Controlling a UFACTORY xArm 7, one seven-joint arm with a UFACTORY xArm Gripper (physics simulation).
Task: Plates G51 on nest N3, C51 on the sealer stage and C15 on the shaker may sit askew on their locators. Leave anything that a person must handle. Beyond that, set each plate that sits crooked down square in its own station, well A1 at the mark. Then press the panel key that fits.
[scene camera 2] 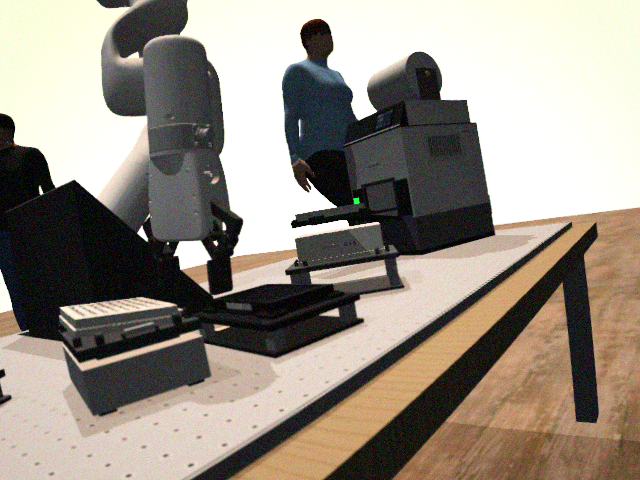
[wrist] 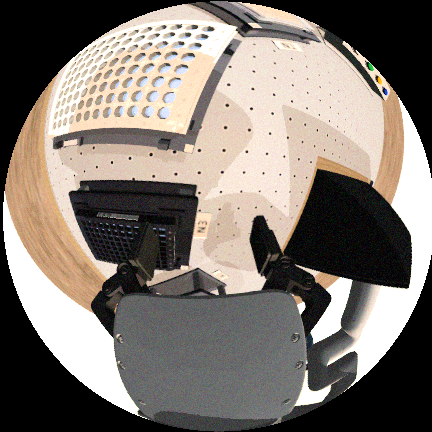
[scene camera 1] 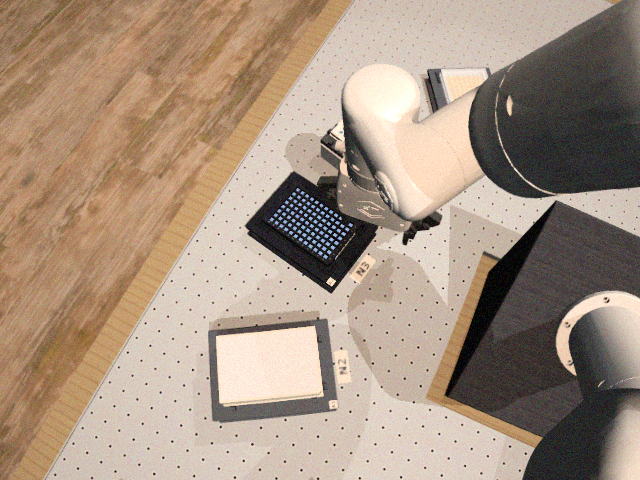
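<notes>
Black plate G51 (scene camera 1: 310, 222) (scene camera 2: 289, 295) (wrist: 102, 245) lies on nest N3 (scene camera 1: 268, 227) (scene camera 2: 315, 308) (wrist: 182, 200); its edges look about parallel to the nest. White plate C15 (scene camera 2: 118, 310) (wrist: 135, 75) sits on the shaker (scene camera 2: 149, 369) and looks tilted, its left end higher in camera 2; the arm mostly hides it in camera 1. The dark sealer stage (scene camera 2: 328, 213) sticks out from the sealer; I cannot make out C51. My gripper (scene camera 1: 369, 214) (scene camera 2: 194, 279) (wrist: 201, 230) is open and empty, above and beside N3. The panel's green key (wrist: 370, 66) shows at upper right.
A white plate (scene camera 1: 268, 364) (scene camera 2: 338, 242) stands on N2 (scene camera 1: 273, 413). A pale plate (scene camera 1: 465, 82) sits on another nest. A black wedge-shaped block (scene camera 1: 547, 310) (scene camera 2: 56, 258) (wrist: 350, 230) is near the arm. A person in blue (scene camera 2: 320, 108) stands beside the sealer (scene camera 2: 439, 175); another in black (scene camera 2: 25, 170) is at left.
</notes>
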